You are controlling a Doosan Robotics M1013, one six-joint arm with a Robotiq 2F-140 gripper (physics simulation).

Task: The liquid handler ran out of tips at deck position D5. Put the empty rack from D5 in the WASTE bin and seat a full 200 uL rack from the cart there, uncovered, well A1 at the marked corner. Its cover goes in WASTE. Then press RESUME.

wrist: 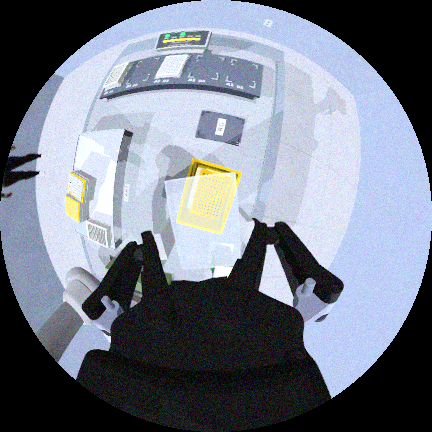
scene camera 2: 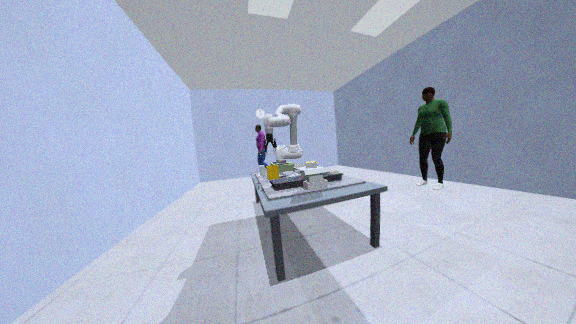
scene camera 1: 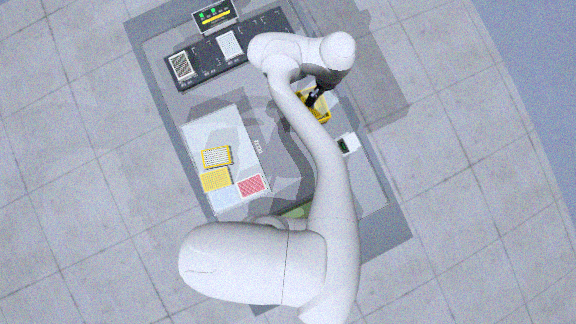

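Seen in the pictures: gripper, between the fingertips: (wrist: 205, 220) (scene camera 2: 270, 154) (scene camera 1: 318, 98); arm's base, origin of its link: (scene camera 2: 281, 163).
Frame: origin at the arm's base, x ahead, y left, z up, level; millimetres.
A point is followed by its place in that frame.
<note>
My gripper (scene camera 1: 310, 103) {x 510, y -257, z 168 mm} (wrist: 205, 220) {x 510, y -257, z 168 mm} is shut on a clear, see-through cover (wrist: 200, 252) {x 472, y -255, z 195 mm}, held above the yellow WASTE bin (wrist: 215, 165) {x 596, y -264, z 36 mm} (scene camera 1: 326, 120) {x 434, y -292, z -25 mm}. Through the cover, a yellow rack (wrist: 207, 197) shows inside the bin. Deck position D5 (wrist: 241, 75) {x 952, y -301, z -43 mm} bears no rack in the wrist view; the arm hides it in scene camera 1. On the cart (scene camera 1: 242, 132) {x 568, y 82, z -39 mm} (wrist: 104, 162) {x 593, y 120, z -39 mm}, a yellow-rimmed rack with a white dotted top (scene camera 1: 216, 156) {x 514, y 231, z 27 mm} (wrist: 77, 186) {x 514, y 212, z 26 mm} stands beside an all-yellow rack (scene camera 1: 216, 179) {x 424, y 277, z 32 mm} (wrist: 73, 207) {x 436, y 245, z 32 mm}. Which corner is A1 cannot be told. RESUME is not legible.
A striped rack (scene camera 1: 181, 66) {x 987, y 196, z -22 mm} and a white rack (scene camera 1: 230, 45) {x 976, y -59, z -33 mm} stand on the dark deck. A screen (scene camera 1: 215, 16) {x 1115, y -56, z 22 mm} is behind it. A dark plate (wrist: 209, 134) {x 703, y -234, z -91 mm} lies between deck and bin. A white box with a dark face (scene camera 1: 349, 144) {x 285, y -318, z 31 mm} and a red rack (scene camera 1: 251, 185) {x 329, y 157, z -16 mm} also show.
</note>
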